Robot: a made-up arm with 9 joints.
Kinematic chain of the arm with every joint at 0, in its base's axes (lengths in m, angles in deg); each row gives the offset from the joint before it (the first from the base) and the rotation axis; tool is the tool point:
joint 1: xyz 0 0 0.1 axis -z
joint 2: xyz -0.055 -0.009 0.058 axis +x
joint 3: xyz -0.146 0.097 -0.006 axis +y
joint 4: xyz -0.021 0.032 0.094 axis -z
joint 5: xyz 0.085 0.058 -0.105 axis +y
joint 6: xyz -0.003 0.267 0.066 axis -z
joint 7: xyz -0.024 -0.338 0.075 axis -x
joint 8: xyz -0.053 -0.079 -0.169 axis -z
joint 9: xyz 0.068 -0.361 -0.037 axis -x
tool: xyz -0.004 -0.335 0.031
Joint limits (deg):
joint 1: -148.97..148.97
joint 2: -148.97..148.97
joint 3: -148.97..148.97
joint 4: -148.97..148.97
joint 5: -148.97..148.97
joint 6: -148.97..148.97
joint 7: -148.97..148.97
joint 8: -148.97..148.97
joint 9: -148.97..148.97
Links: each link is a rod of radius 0.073 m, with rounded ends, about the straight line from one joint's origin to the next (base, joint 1, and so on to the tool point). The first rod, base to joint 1, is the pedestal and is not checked.
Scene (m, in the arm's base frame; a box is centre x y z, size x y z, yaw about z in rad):
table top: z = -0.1
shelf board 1: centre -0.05 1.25 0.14 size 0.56 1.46 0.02 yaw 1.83
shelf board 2: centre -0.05 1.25 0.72 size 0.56 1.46 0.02 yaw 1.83
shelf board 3: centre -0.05 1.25 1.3 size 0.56 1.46 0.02 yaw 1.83
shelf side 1: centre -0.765 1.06 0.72 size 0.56 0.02 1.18 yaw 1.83
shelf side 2: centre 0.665 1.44 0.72 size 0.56 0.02 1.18 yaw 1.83
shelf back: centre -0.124 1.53 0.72 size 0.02 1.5 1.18 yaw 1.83
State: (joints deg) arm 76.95 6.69 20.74 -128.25 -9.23 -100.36 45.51 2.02 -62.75
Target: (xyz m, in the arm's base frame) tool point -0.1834 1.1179 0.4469
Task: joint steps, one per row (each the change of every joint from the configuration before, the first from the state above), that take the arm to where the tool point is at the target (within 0.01 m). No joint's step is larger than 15 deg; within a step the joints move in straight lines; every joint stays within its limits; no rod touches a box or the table.
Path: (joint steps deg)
1: -6.52 1.50 1.25 -2.40 -6.92 14.43 -0.04 4.93 -7.53
2: -6.53 1.51 1.25 -2.40 -6.93 14.44 -0.04 4.94 -7.54
3: 12.15 2.14 -6.39 1.82 -2.71 -5.97 14.68 -0.50 8.34
4: 12.15 2.14 -6.40 1.81 -2.71 -5.98 14.69 -0.50 8.34
5: 12.14 2.15 -6.40 1.81 -2.71 -5.97 14.68 -0.50 8.34
6: 12.15 2.14 -6.39 1.82 -2.71 -5.97 14.69 -0.49 8.34
7: 12.15 2.14 -6.40 1.81 -2.71 -5.98 14.68 -0.50 8.33
8: 12.14 2.15 -6.40 1.81 -2.71 -5.97 14.69 -0.50 8.34
9: 12.15 2.14 -6.39 1.81 -2.71 -5.97 14.68 -0.50 8.34
10: -7.17 4.44 0.96 0.06 -1.63 1.63 -11.43 -6.26 -5.61
11: -7.18 4.43 0.96 0.05 -1.62 1.64 -11.44 -6.27 -5.61
12: -7.17 4.44 0.96 0.05 -1.63 1.64 -11.44 -6.26 -5.61

